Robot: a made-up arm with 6 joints.
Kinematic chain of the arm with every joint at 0, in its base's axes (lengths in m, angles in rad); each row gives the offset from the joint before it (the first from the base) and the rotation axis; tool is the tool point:
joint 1: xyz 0 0 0.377 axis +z
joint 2: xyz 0.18 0 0 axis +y
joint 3: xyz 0 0 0.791 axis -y
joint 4: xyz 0 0 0.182 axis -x
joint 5: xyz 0.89 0 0 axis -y
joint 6: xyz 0.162 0 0 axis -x
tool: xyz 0 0 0
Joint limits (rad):
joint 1: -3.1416..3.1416
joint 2: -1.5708..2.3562
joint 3: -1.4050..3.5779
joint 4: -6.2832..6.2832
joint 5: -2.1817..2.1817
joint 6: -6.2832..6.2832
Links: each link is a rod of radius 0.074 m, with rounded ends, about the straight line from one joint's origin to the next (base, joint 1, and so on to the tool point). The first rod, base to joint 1, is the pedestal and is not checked.
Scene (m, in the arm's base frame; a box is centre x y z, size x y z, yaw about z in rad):
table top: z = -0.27
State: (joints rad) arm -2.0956 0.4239 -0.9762 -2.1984 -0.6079 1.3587
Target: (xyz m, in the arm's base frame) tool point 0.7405 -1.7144 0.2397
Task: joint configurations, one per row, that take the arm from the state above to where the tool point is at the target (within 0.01 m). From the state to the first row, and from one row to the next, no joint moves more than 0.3 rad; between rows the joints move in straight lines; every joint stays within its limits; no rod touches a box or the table.
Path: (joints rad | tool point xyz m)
1: -1.9156 0.5732 -0.6793 -2.2215 -0.5928 1.3587 | -0.3225 -1.1109 0.1428
2: -1.7356 0.7225 -0.3825 -2.2446 -0.5776 1.3587 | -0.1575 -1.3684 0.1605
3: -1.5555 0.8718 -0.0856 -2.2677 -0.5625 1.3587 | 0.0903 -1.5697 0.1828
4: -1.3755 1.0211 0.2113 -2.2908 -0.5473 1.3587 | 0.3990 -1.6904 0.2094
5: -1.1955 1.1704 0.5082 -2.3139 -0.5322 1.3587 | 0.7405 -1.7144 0.2397

